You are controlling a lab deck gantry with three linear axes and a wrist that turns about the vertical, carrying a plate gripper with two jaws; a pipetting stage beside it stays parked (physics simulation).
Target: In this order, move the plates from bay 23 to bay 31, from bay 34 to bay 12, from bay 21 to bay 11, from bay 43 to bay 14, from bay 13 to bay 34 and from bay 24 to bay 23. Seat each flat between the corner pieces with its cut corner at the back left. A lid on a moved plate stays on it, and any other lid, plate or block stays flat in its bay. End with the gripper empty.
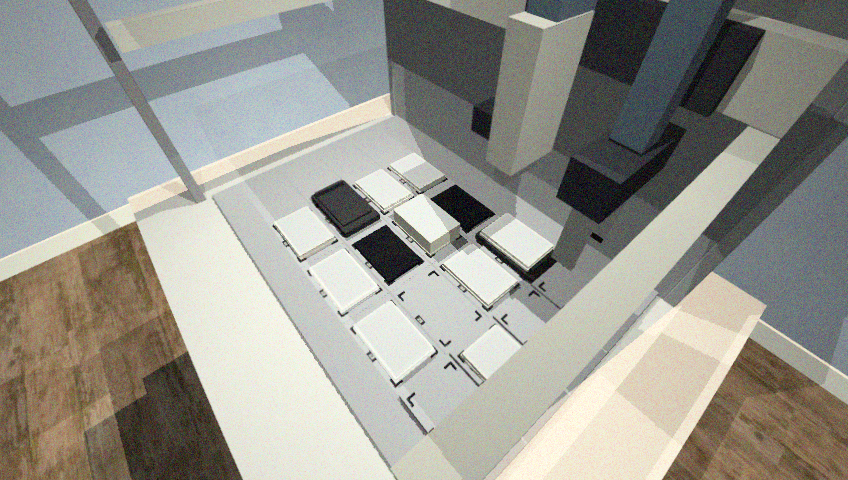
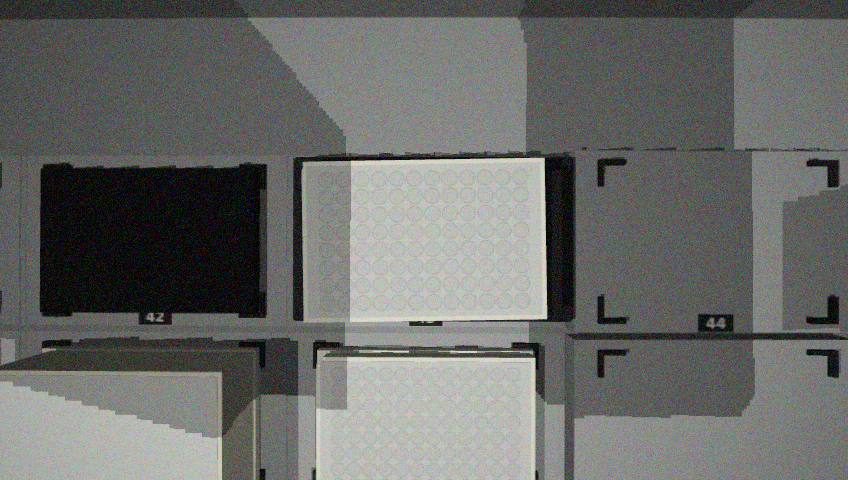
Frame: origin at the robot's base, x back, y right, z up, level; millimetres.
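Seen in the pictures: gripper, between the fingertips: (image 1: 578, 248); robot's base, origin of its link: (image 1: 274, 226).
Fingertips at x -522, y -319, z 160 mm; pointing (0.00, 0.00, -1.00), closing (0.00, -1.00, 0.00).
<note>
Pixels of each thing's top centre, then the offset from my fingertips to it. "spot": a spot on its surface instead.
- bay 43 plate, centre of its top: (image 2: 424, 240) (image 1: 517, 237) dx +131, dy -45, dz -123 mm
- bay 11, a spot on its surface: (image 1: 304, 231) spot: dx +450, dy +278, dz -145 mm
- bay 12, a spot on its surface: (image 1: 343, 278) spot: dx +289, dy +277, dz -145 mm
- bay 31, a spot on its surface: (image 1: 383, 188) spot: dx +453, dy +63, dz -145 mm
- bay 13, a spot on its surface: (image 1: 394, 340) spot: dx +123, dy +278, dz -145 mm
- bay 24, a spot on its surface: (image 1: 490, 350) spot: dx +1, dy +172, dz -131 mm
- bay 21, centre of its top: (image 1: 343, 200) dx +462, dy +168, dz -129 mm
- Bay 14, a spot on its surface: (image 1: 440, 389) spot: dx +10, dy +273, dz -145 mm
- bay 23, a spot on its surface: (image 1: 437, 303) spot: dx +136, dy +168, dz -160 mm
- bay 34, a spot on its surface: (image 2: 702, 440) spot: dx -27, dy +68, dz -145 mm
- tall white block, centre of its top: (image 2: 97, 454) (image 1: 426, 216) dx +294, dy +62, dz -118 mm
- bay 33, a spot on its surface: (image 2: 425, 422) (image 1: 481, 270) spot: dx +130, dy +58, dz -145 mm
- bay 41, a spot on its surface: (image 1: 417, 170) spot: dx +454, dy -44, dz -145 mm
- bay 22, a spot on its surface: (image 1: 387, 253) spot: dx +289, dy +172, dz -152 mm
- bay 42, a spot on its surface: (image 2: 151, 237) (image 1: 462, 205) spot: dx +291, dy -47, dz -152 mm
The bay 43 plate (image 1: 516, 240) (image 2: 440, 237) lies flat on a black stand (image 2: 560, 237). White plates stand in bay 11 (image 1: 304, 231), bay 12 (image 1: 343, 278), bay 31 (image 1: 383, 188), bay 13 (image 1: 394, 340) and bay 24 (image 1: 490, 350), the last partly behind a beam. The black stand in bay 21 (image 1: 345, 206) bears no plate. Bay 14 (image 1: 440, 389), bay 23 (image 1: 437, 303) and bay 34 (image 2: 702, 440) show bare floor. My gripper (image 1: 604, 234) is high at the back right, near bays 43 and 44, partly hidden, seemingly open and holding no plate.
A tall white block (image 1: 423, 221) (image 2: 107, 422) stands in bay 32. Other plates lie in bay 33 (image 1: 480, 274) (image 2: 425, 422) and bay 41 (image 1: 417, 170). Low black blocks lie in bay 22 (image 1: 387, 253) and bay 42 (image 1: 462, 206) (image 2: 151, 237). A pale beam (image 1: 595, 297) crosses the front right.
</note>
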